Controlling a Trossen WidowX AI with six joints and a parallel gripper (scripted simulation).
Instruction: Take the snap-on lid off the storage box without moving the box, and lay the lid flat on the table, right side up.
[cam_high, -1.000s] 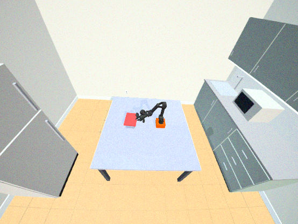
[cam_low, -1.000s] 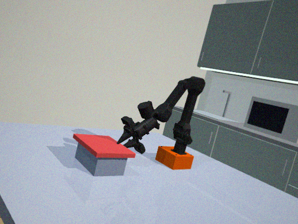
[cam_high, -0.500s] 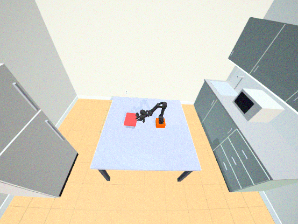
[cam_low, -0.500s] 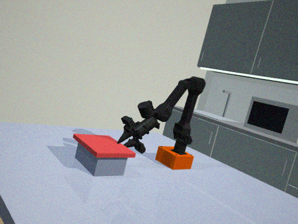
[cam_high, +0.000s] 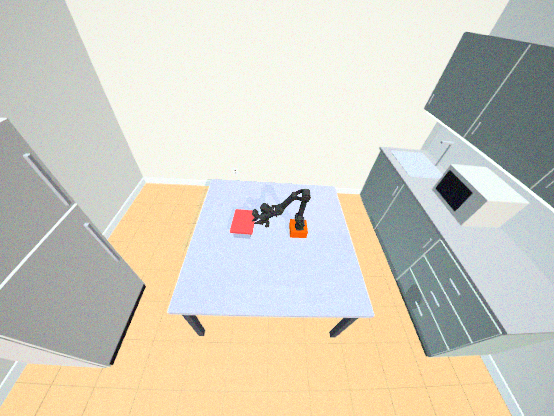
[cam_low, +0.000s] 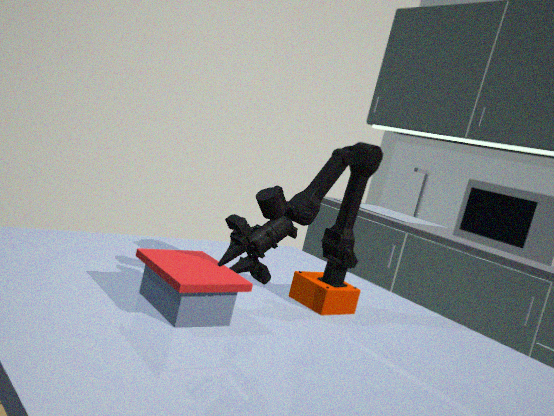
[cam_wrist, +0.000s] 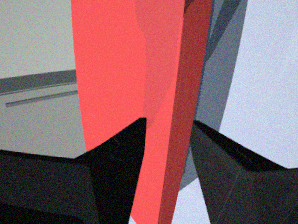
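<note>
The red lid lies 7 cm ahead of my gripper tip and 2 cm to the right of it. The rest, counted from my gripper tip: grey storage box: 7 cm ahead, 2 cm to the right, 5 cm below.
</note>
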